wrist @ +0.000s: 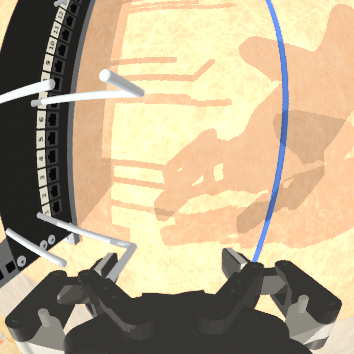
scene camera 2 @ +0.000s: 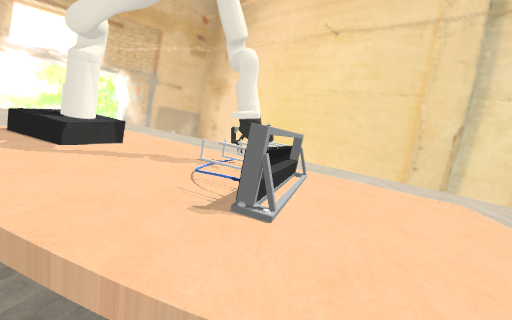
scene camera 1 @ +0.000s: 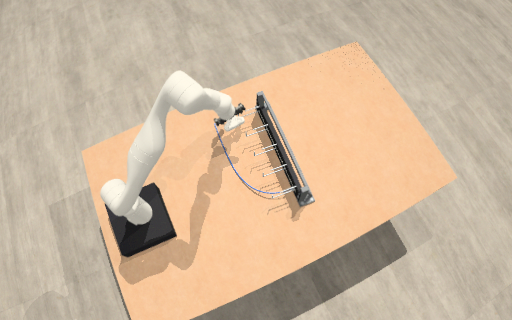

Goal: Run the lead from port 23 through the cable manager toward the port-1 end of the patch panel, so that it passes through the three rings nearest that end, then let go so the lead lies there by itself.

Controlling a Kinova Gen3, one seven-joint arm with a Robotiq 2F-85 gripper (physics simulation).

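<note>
The black patch panel (scene camera 1: 288, 164) (wrist: 21, 147) stands in a grey frame (scene camera 2: 253, 161) on the table. White wire rings (scene camera 1: 256, 129) (scene camera 2: 215, 161) stick out from its face. In the wrist view one ring (wrist: 88, 234) sits by port 1 and another ring (wrist: 88, 94) by ports 7 and 8. The blue lead (scene camera 1: 235, 170) (scene camera 2: 211, 172) (wrist: 282, 105) leaves the far end of the panel and arcs out in front of the rings. Its free end stops beside my right finger. My gripper (scene camera 1: 229, 114) (scene camera 2: 237, 136) (wrist: 169, 262) is open and empty at the port-1 end, its left finger close to the nearest ring's hook.
The arm's black base (scene camera 1: 142, 220) (scene camera 2: 80, 129) stands at the table's (scene camera 1: 352, 120) left end. The rings (scene camera 1: 274, 169) jut out along the panel's front. The panel frame hides part of the gripper in scene camera 2.
</note>
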